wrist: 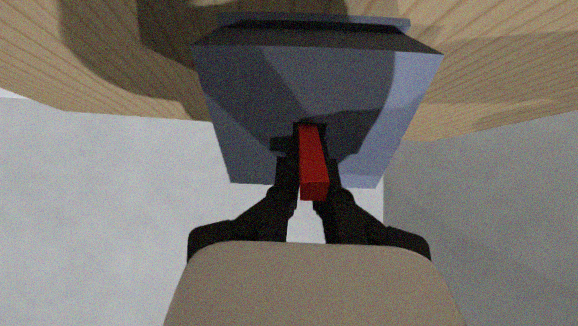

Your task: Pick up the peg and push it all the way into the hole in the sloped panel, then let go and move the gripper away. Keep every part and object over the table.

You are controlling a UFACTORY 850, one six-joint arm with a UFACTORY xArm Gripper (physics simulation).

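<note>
The red peg [312, 155] is a long square bar between my fingers in the wrist view. Its far end meets the dark hole in the sloped panel, and its near end sticks out toward me. How deep the far end sits in the hole is hidden. The sloped panel [240, 85] is blue-grey and stands behind the fingers, partly in shadow. My gripper [304, 154] is shut on the peg, with one black finger on each side of it, close in front of the panel.
The wooden table [500, 75] spreads behind the panel and to both sides of it, with dark shadows at the upper left. A blue-grey strip [320, 20] runs behind the panel's top edge. Pale grey floor [100, 200] lies beyond the table's edge.
</note>
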